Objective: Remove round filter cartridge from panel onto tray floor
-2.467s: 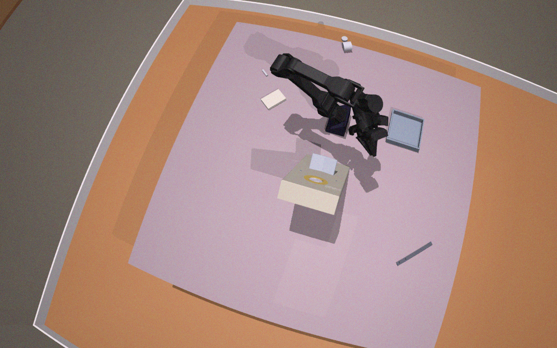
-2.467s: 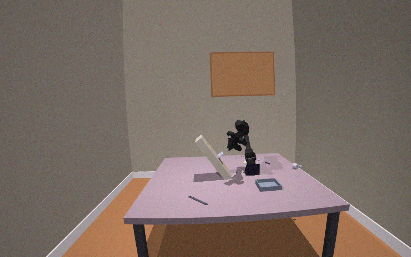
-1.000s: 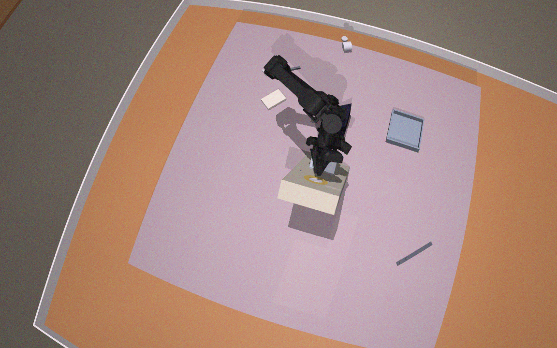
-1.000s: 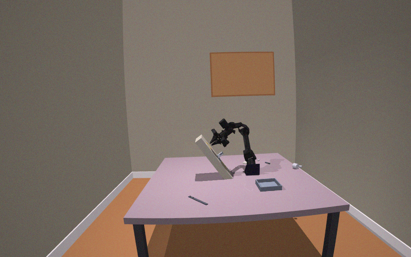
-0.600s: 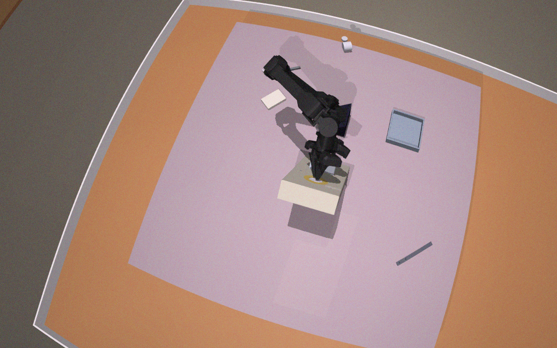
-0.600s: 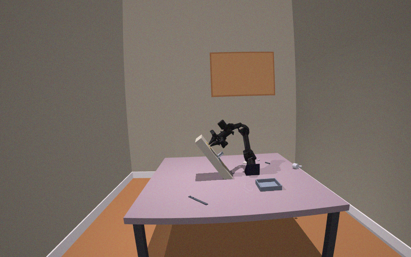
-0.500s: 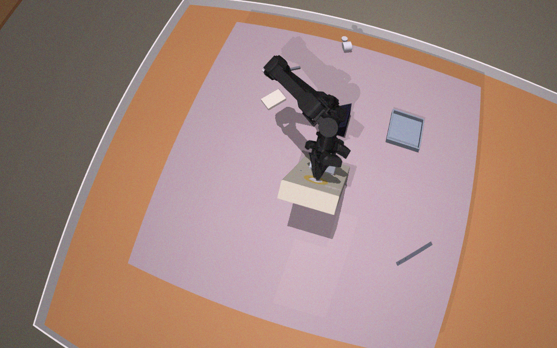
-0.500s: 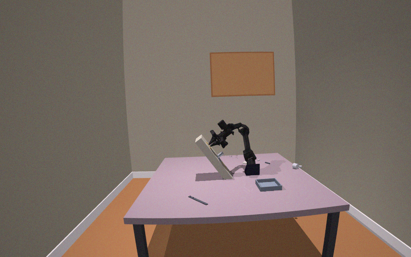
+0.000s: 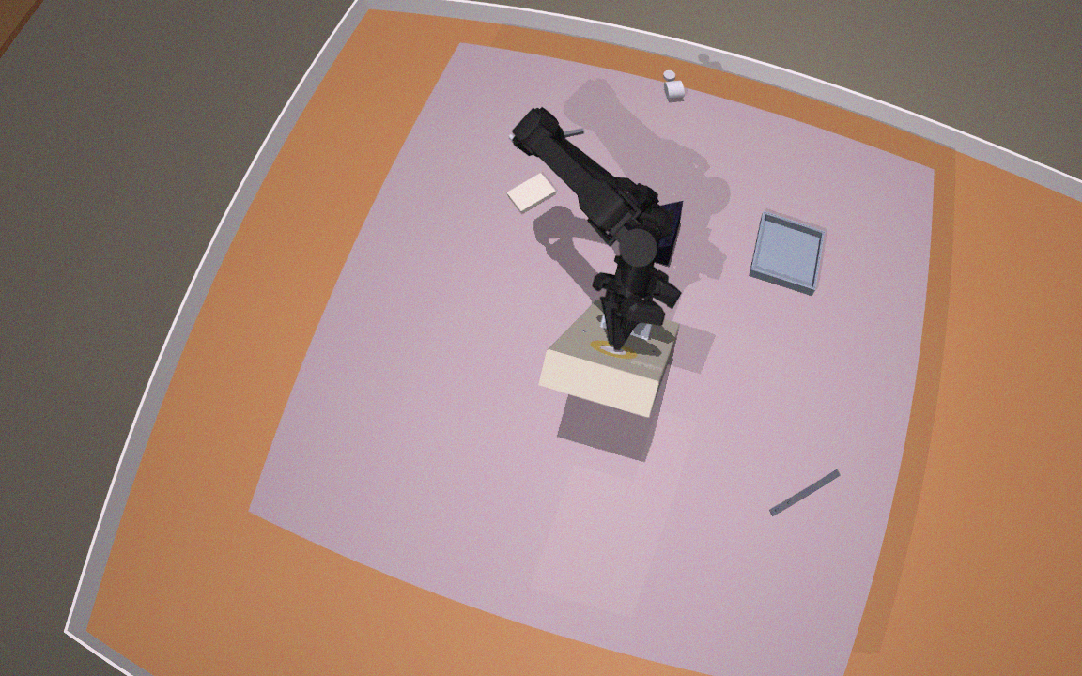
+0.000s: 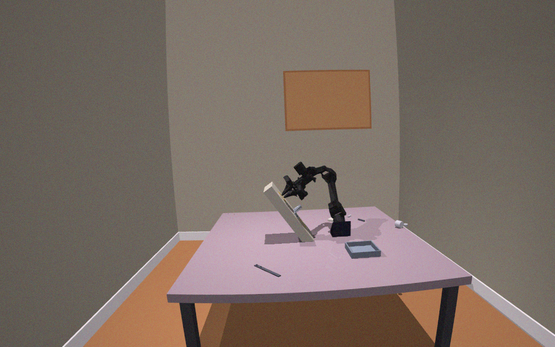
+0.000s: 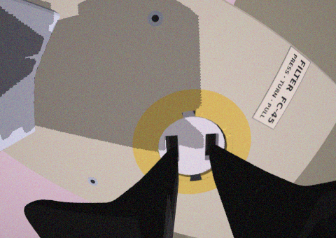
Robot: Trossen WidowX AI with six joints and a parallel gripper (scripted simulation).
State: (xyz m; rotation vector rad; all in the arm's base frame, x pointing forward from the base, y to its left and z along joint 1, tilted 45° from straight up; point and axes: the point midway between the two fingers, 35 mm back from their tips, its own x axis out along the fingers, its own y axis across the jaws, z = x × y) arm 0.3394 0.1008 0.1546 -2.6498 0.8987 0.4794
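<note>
The white round filter cartridge is 20 mm ahead of my gripper tip and 10 mm below it. The rest, counted from my gripper tip: cream pad (410 mm behind, 260 mm to the right, 250 mm below); grey tray (370 mm behind, 330 mm to the left, 250 mm below); cream service panel (30 mm behind, 90 mm below).
</note>
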